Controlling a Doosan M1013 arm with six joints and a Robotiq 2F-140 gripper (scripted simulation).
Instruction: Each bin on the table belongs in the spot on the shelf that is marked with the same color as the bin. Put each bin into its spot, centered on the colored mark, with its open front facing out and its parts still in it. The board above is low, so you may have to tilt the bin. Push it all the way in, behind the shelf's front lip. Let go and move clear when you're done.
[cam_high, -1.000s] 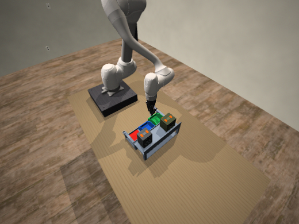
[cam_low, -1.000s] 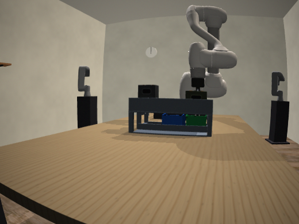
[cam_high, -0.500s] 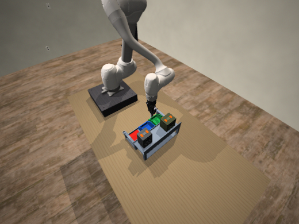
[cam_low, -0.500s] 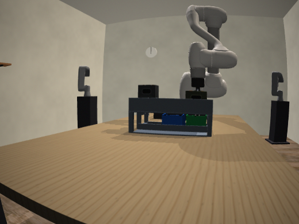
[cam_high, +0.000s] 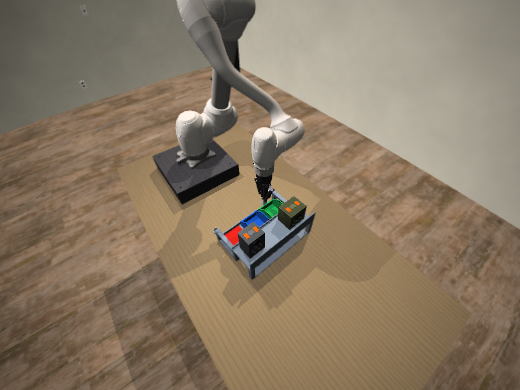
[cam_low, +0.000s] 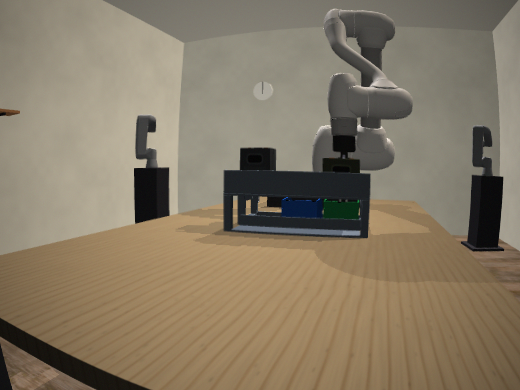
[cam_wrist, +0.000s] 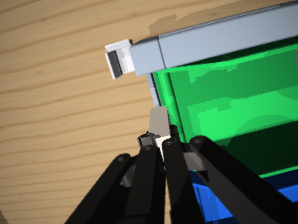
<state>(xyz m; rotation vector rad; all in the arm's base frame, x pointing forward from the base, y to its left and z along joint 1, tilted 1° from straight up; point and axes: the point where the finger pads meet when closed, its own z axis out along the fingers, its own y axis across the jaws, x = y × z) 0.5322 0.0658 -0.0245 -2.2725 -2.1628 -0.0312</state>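
Now: the green bin 9 cm ahead of my hand and 2 cm below it. From my hand the other things lie so: blue bin (9 cm ahead, 12 cm to the right, 2 cm below); then olive box (19 cm ahead, 1 cm to the right, 9 cm above); then black box (18 cm ahead, 24 cm to the right, 10 cm above).
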